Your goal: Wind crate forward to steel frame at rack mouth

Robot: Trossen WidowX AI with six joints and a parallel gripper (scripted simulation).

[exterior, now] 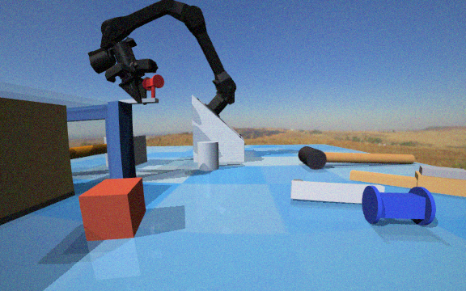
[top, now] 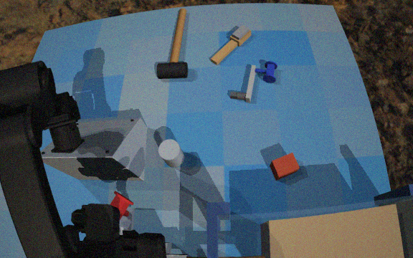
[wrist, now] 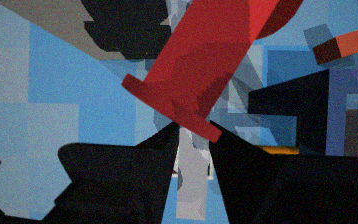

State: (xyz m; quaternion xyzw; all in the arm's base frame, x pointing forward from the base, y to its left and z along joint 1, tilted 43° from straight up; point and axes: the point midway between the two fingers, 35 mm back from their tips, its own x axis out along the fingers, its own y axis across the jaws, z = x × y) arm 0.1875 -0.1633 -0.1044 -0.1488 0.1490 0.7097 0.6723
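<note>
Right now my gripper tip is 50 mm below the red grip and 40 mm to the right of it. From my gripper tip the other things lie so: crank with blue grip 450 mm to the left, 270 mm ahead, 170 mm below; then frame 160 mm ahead, 80 mm below, 60 mm to the right; then winch 150 mm below, 80 mm to the right, 10 mm behind.
</note>
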